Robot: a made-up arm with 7 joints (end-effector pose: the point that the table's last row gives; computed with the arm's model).
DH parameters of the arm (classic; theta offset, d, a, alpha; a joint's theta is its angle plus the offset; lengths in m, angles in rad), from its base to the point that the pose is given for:
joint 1: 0 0.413 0 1.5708
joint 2: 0 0.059 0 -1.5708
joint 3: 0 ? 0.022 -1.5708
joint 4: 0 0.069 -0.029 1.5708
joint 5: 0 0.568 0 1.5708
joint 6: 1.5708 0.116 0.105 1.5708
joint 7: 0 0.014 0 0
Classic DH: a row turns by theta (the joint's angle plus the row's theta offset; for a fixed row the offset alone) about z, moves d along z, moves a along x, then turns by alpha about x.
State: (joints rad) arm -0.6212 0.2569 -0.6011 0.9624 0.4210 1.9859 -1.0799
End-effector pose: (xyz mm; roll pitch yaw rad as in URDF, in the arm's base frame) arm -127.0 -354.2 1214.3 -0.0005 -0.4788 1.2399
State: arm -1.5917 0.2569 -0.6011 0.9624 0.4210 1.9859 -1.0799
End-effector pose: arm -364.0 -95.3 1214.3 -0.0005 -0.4788 0.2694
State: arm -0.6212 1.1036 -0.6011 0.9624 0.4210 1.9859 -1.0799
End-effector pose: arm -643.3 15.3 1020.9 -0.8080 -0.1152 1.4927
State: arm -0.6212 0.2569 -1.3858 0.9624 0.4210 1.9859 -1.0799
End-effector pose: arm -438.2 -285.9 1137.4 0.0218 -0.6725 0.4662
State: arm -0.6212 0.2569 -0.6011 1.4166 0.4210 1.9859 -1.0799
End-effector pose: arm -44.3 -497.8 1034.1 0.3938 -0.8026 1.0654
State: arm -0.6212 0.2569 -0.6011 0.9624 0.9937 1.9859 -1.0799
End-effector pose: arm -97.3 -411.2 1155.4 -0.4424 -0.5658 1.8837
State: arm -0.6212 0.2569 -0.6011 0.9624 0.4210 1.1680 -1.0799
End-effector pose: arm -107.5 -415.3 1268.9 0.8495 -0.8238 1.0454
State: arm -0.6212 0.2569 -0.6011 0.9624 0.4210 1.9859 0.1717
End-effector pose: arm -127.0 -354.2 1214.3 -0.4581 -0.1446 2.5251
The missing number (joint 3, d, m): 0.38
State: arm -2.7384 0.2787 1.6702 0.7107 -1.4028 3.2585 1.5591
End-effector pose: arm 331.0 -21.3 1185.2 1.9076 -0.7429 2.0539
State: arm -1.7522 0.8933 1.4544 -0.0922 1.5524 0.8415 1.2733
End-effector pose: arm 132.7 789.5 1066.8 -1.6317 -0.4597 -0.1757
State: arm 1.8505 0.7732 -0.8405 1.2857 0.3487 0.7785 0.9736
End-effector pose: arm 593.8 7.5 1113.6 -1.3562 0.1665 -0.1973
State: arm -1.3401 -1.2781 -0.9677 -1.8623 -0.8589 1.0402 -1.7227
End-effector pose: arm 393.3 135.3 669.0 -0.5976 0.1045 -0.8738
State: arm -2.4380 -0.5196 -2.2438 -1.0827 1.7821 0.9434 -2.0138
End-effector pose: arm -299.9 -671.8 919.9 2.5849 1.3003 0.3860
